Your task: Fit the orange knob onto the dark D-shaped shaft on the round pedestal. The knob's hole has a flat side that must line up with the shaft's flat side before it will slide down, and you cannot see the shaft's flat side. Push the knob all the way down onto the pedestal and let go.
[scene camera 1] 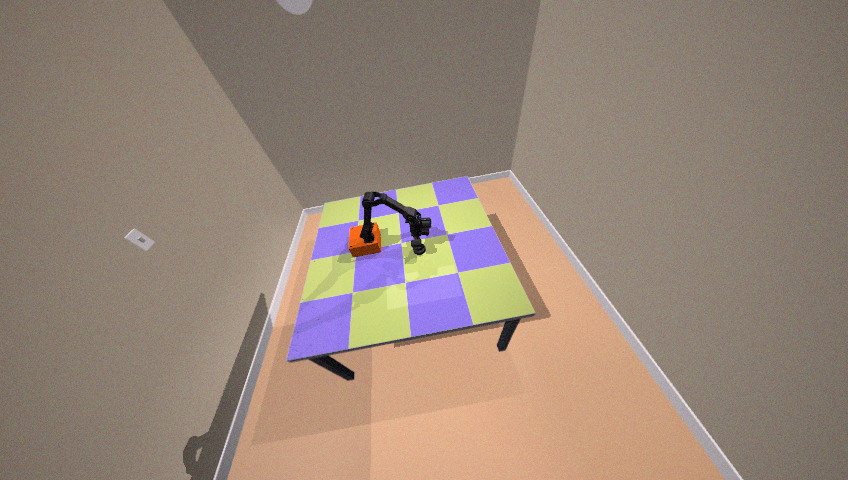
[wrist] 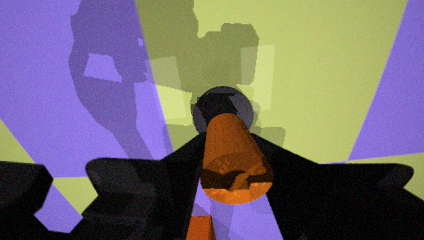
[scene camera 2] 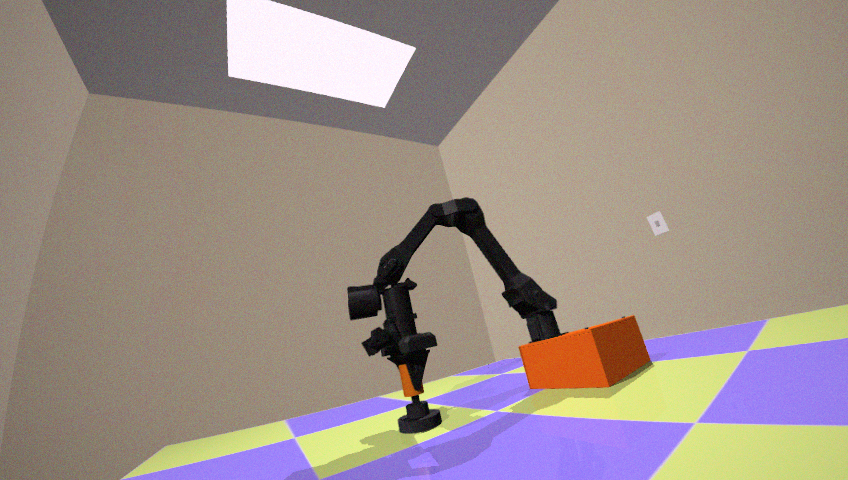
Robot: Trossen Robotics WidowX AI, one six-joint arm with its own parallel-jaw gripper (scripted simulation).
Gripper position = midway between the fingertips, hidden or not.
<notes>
My gripper (scene camera 2: 413,389) carries an orange knob (wrist: 234,170). Further things: a pedestal (wrist: 222,99).
My gripper shows as well in the wrist view (wrist: 226,136).
</notes>
